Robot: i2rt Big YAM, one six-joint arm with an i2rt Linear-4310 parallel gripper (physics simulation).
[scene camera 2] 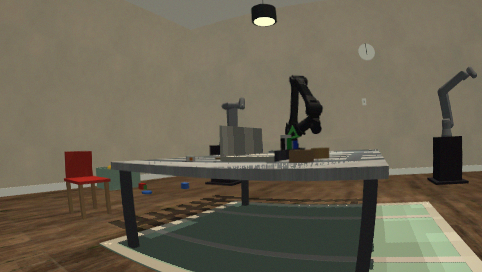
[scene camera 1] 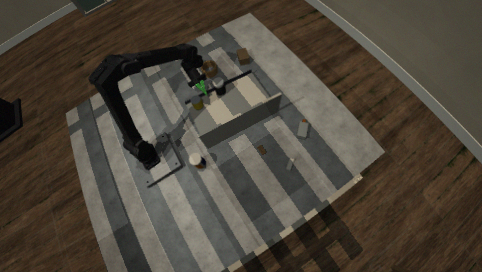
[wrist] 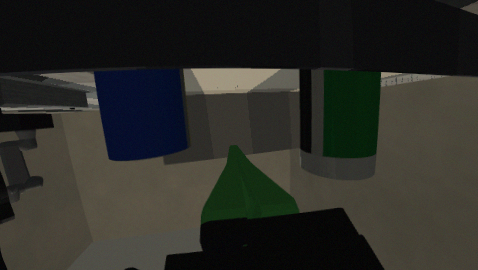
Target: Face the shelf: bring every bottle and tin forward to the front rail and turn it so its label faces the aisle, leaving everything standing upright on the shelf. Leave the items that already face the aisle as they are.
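Seen in the pictures: gripper, fingertip midpoint: (scene camera 1: 206, 95) (wrist: 232, 149); arm's base, link origin: (scene camera 1: 149, 156).
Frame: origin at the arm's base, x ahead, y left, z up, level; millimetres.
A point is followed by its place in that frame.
The shelf has an upright back panel (scene camera 1: 242, 121) @[x 490, y -157, z 76 mm] (scene camera 2: 241, 142) @[x 524, y -148, z 63 mm] (wrist: 230, 122) @[x 440, y -139, z 62 mm] and a black front rail (scene camera 1: 240, 76) @[x 661, y 117, z 7 mm] (wrist: 235, 37) @[x 428, y 147, z 8 mm]. A round tin (scene camera 1: 198, 104) @[x 366, y 76, z 48 mm] (wrist: 142, 115) @[x 374, y 127, z 39 mm] stands at one end, yellow in the first scene view and blue in the upside-down wrist view. A second round item (scene camera 1: 220, 88) @[x 509, y 77, z 66 mm] (scene camera 2: 286, 142) @[x 542, y 112, z 55 mm] (wrist: 350, 112) @[x 504, y 128, z 45 mm], with black, grey and green sides and a grey top, stands beside it, apart. Both are upright near the rail. My gripper (scene camera 1: 205, 93) @[x 427, y 78, z 75 mm] (scene camera 2: 292, 131) @[x 427, y 78, z 75 mm] (wrist: 232, 149) @[x 427, y 78, z 75 mm] is shut and empty, its green fingertips together at the rail, between the two items. Label details are too dark to tell.
A white-topped jar (scene camera 1: 196, 161) @[x 207, y -194, z 70 mm] stands on the table near the arm's base. A brown ring (scene camera 1: 215, 70) @[x 568, y 249, z 6 mm] and a brown box (scene camera 1: 243, 56) @[x 757, y 222, z 21 mm] (scene camera 2: 301, 156) @[x 802, y 251, z -5 mm] lie outside the rail. A pale box (scene camera 1: 303, 129) @[x 734, y -347, z 0 mm] and small pieces lie behind the back panel.
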